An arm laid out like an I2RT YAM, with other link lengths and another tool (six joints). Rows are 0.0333 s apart.
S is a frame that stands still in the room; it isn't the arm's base.
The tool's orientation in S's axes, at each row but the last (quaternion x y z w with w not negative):
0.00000, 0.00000, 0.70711, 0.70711
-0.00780, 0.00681, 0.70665, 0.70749
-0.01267, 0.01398, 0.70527, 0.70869
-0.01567, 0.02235, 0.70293, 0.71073
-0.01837, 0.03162, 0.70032, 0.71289
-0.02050, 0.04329, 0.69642, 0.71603
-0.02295, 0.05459, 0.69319, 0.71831
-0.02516, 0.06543, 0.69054, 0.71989
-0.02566, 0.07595, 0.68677, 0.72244
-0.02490, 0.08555, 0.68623, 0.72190
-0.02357, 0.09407, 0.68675, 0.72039
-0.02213, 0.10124, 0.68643, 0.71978
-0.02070, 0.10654, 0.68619, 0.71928
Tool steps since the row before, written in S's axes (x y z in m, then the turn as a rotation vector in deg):
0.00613, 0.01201, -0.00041, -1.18, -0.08, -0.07
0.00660, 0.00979, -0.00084, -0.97, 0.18, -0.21
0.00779, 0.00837, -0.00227, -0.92, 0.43, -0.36
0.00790, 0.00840, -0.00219, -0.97, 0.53, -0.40
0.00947, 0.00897, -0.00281, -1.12, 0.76, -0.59
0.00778, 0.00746, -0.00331, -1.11, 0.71, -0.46
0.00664, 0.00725, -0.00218, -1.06, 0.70, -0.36
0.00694, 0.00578, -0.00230, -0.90, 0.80, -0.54
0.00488, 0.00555, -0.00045, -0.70, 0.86, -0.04
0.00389, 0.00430, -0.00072, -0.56, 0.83, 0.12
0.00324, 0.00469, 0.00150, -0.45, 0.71, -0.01
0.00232, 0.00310, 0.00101, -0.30, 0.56, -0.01
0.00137, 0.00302, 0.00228, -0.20, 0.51, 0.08
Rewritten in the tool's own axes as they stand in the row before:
0.01201, -0.00613, -0.00041, -0.08, 1.18, -0.07
0.00981, -0.00659, -0.00065, 0.18, 0.97, -0.20
0.00849, -0.00775, -0.00194, 0.44, 0.92, -0.35
0.00859, -0.00782, -0.00166, 0.54, 0.97, -0.38
0.00931, -0.00935, -0.00199, 0.78, 1.12, -0.56
0.00793, -0.00766, -0.00237, 0.72, 1.12, -0.43
0.00766, -0.00645, -0.00107, 0.70, 1.07, -0.33
0.00629, -0.00679, -0.00113, 0.83, 0.90, -0.49
0.00577, -0.00458, 0.00070, 0.82, 0.74, 0.03
0.00452, -0.00368, 0.00030, 0.78, 0.61, 0.20
0.00449, -0.00282, 0.00257, 0.68, 0.49, 0.06
0.00296, -0.00202, 0.00179, 0.54, 0.33, 0.05
0.00260, -0.00092, 0.00293, 0.48, 0.24, 0.14

